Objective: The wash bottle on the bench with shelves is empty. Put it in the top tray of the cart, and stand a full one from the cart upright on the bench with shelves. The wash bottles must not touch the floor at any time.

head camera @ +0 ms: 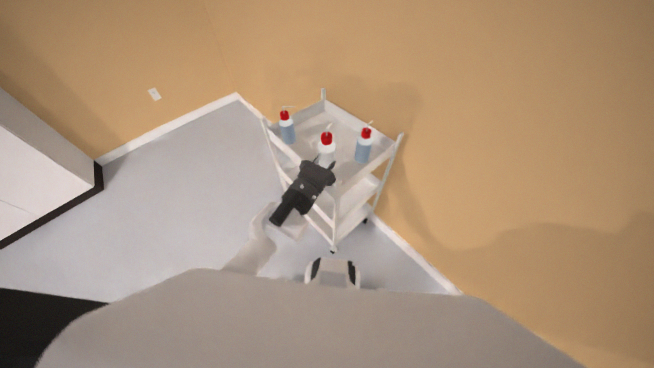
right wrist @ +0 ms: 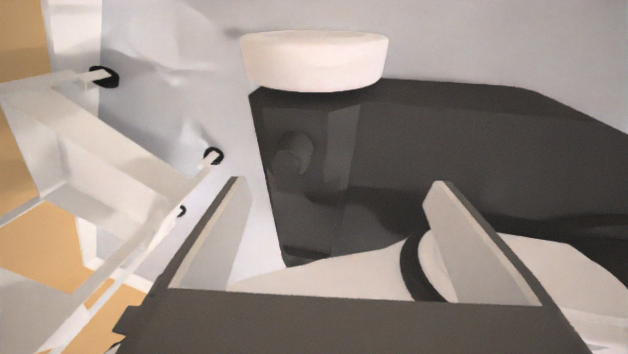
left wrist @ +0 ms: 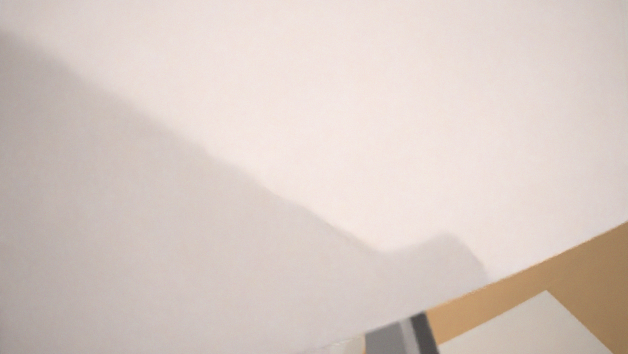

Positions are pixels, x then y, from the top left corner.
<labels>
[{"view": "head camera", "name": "my left gripper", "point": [327, 158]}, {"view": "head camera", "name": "white cart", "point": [339, 208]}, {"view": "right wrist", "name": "my right gripper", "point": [336, 190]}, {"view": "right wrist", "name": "white cart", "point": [77, 162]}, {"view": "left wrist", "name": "white cart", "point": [176, 176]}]
</labels>
